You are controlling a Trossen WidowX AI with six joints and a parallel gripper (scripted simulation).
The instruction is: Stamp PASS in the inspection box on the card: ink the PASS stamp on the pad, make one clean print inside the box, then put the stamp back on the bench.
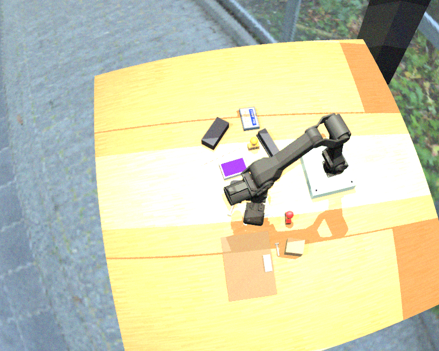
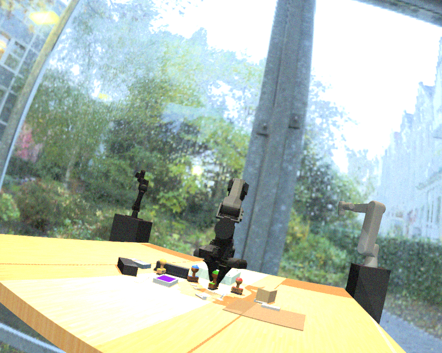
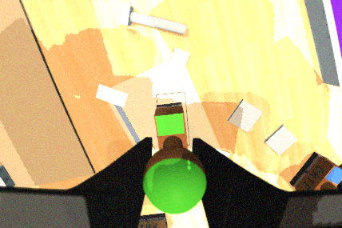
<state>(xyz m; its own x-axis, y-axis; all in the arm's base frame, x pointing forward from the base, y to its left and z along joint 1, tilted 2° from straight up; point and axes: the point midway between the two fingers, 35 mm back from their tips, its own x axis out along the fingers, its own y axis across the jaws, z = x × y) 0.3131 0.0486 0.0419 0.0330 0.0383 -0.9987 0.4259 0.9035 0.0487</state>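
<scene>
Right now my gripper tip is 10 mm past the white card, 10 mm to the right of it and 40 mm above it. Round my gripper tip: red-knobbed stamp (100 mm behind, 70 mm to the left, 20 mm below); green-knobbed stamp (right at my gripper tip); blue-knobbed stamp (110 mm behind, 100 mm to the right, 20 mm below).
</scene>
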